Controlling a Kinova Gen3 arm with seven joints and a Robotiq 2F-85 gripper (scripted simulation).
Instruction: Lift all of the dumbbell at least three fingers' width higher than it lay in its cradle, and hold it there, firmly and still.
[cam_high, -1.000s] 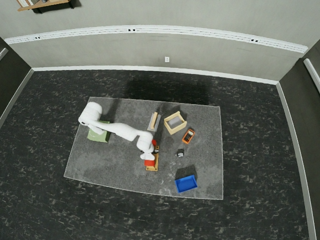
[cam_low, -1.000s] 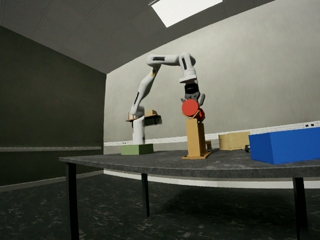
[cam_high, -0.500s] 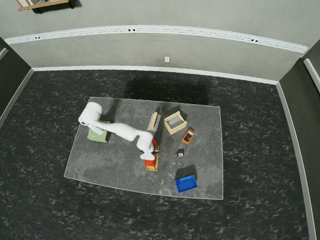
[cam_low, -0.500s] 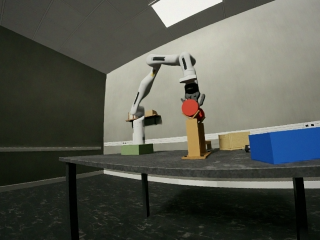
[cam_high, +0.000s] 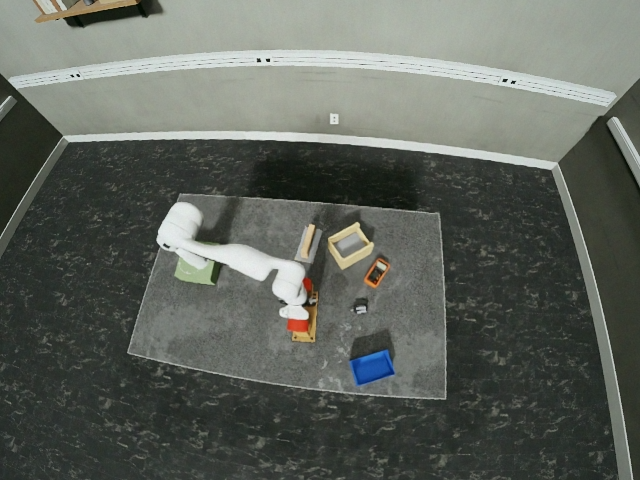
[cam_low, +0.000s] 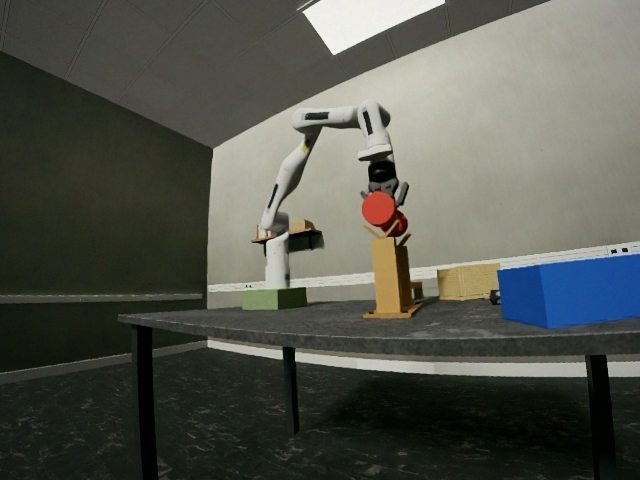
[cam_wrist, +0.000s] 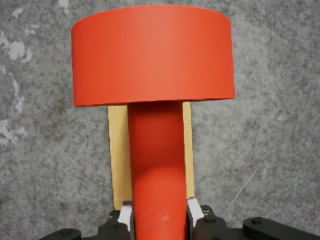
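The tan wooden cradle lies 150 mm below my hand. From my hand the other things lie so: red dumbbell (right at my hand); then dark object (240 mm ahead, 220 mm below, 20 mm to the left).
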